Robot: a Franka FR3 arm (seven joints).
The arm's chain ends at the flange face. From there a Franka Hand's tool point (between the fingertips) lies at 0.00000 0.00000 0.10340 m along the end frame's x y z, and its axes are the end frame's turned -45 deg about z.
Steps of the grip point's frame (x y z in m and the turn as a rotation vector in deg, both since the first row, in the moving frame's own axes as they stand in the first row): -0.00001, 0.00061, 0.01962, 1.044, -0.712, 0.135; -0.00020, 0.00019, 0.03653, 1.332, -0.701, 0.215; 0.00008, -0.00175, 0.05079, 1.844, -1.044, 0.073; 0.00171, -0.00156, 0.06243, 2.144, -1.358, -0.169; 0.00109, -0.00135, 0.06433, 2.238, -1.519, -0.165
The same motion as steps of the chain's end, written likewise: 0.00266, 0.00086, 0.01965, 0.235, -1.242, 0.135; 0.00259, 0.00109, 0.03657, 0.446, -1.438, 0.215; 0.00250, -0.00027, 0.05086, 0.566, -2.042, 0.073; 0.00457, -0.00132, 0.06253, 0.556, -2.476, -0.169; 0.00461, -0.00082, 0.06445, 0.508, -2.657, -0.165
